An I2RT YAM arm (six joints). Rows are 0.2 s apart.
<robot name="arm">
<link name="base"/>
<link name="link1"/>
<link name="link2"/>
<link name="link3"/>
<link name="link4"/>
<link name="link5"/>
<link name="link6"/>
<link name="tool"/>
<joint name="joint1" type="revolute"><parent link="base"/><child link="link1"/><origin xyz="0 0 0.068" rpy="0 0 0"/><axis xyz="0 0 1"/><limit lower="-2.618" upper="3.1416"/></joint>
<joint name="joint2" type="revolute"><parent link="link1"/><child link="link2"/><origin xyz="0.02 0.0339 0.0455" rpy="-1.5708 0 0"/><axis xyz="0 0 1"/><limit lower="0" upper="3.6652"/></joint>
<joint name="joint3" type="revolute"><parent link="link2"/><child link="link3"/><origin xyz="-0.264 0 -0.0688" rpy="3.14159 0 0"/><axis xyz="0 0 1"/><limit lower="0" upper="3.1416"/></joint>
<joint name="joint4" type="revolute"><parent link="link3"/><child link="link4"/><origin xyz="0.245 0.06 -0.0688" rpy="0 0 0"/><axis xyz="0 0 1"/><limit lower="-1.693" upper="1.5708"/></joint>
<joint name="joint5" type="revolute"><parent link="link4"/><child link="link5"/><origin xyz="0.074 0.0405 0.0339" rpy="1.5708 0 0"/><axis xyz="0 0 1"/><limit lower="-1.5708" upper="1.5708"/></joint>
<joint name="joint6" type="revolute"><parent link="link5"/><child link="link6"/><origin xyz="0.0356 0 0.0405" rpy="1.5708 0 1.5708"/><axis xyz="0 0 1"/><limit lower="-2.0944" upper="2.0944"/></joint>
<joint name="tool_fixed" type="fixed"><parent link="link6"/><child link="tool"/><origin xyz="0 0 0" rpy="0 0 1.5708"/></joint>
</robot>
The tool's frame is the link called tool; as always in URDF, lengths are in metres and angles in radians.
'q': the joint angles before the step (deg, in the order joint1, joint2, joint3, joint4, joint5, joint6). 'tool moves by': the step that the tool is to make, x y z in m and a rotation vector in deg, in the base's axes. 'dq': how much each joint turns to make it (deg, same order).
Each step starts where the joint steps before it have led.
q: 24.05, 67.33, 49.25, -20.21, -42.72, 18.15
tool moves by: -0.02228, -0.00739, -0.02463, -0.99, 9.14, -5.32
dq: 0.94, -4.59, -6.99, -0.86, 2.95, 8.29
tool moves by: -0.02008, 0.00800, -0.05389, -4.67, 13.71, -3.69
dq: 4.83, 1.73, -8.90, 2.11, 4.37, 9.57
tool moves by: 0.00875, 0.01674, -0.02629, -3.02, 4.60, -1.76
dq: 2.93, 8.21, -0.54, 5.64, 3.06, 4.28
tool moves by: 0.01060, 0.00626, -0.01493, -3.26, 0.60, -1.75
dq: 0.29, 5.58, 0.85, 2.60, 3.15, 0.28
